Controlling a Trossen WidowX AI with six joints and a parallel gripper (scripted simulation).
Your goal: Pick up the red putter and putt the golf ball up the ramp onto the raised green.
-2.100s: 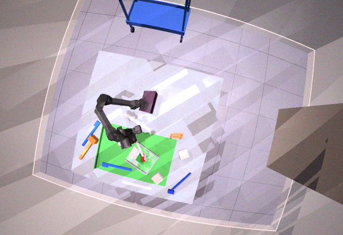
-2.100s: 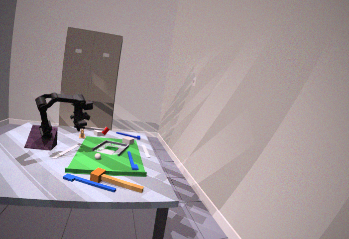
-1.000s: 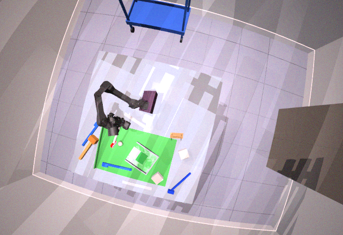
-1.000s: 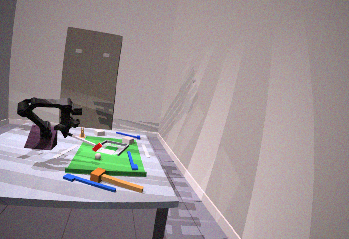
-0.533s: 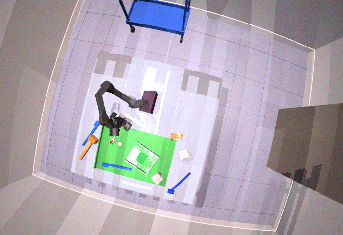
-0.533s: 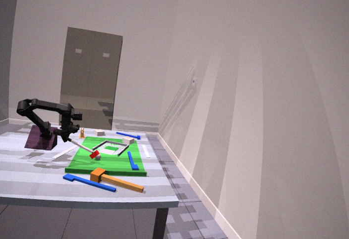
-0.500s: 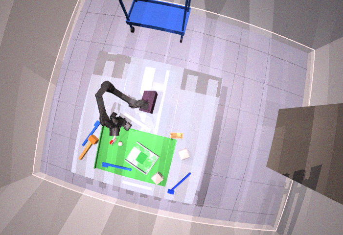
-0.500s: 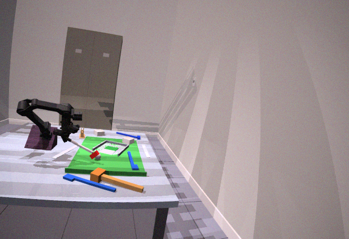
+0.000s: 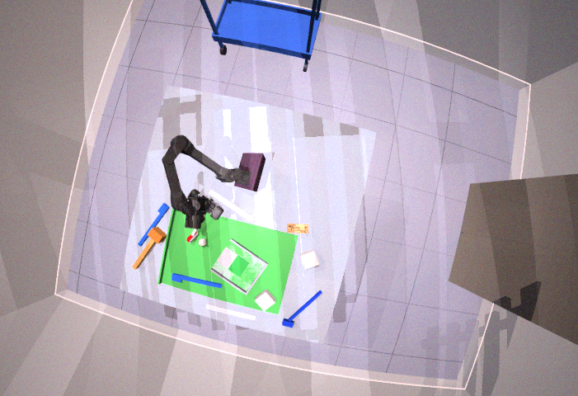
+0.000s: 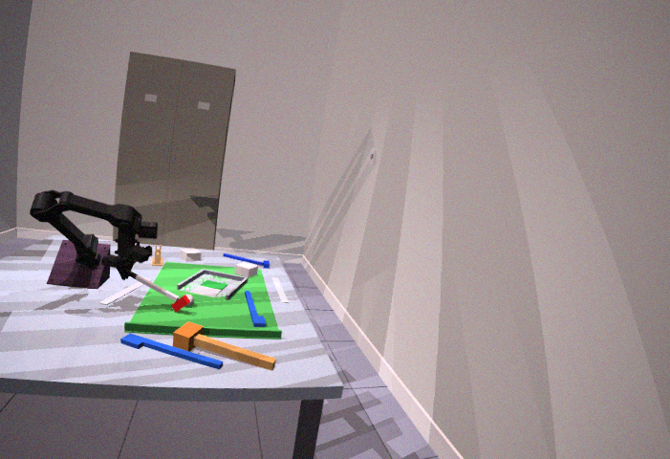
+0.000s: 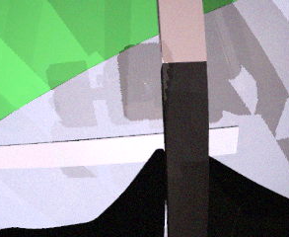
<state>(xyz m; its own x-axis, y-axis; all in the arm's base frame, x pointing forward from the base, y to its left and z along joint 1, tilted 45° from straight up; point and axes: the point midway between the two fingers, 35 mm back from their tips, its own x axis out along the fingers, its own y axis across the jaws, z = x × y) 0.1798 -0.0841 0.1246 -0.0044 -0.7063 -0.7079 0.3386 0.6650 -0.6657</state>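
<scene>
The red putter is 110 mm ahead of my gripper tip, 40 mm to the right of it and 10 mm below it. Also, from my gripper tip: white golf ball (230 mm ahead, 20 mm to the right, 50 mm below); then blue putter (470 mm ahead, 630 mm to the left, 60 mm below).
</scene>
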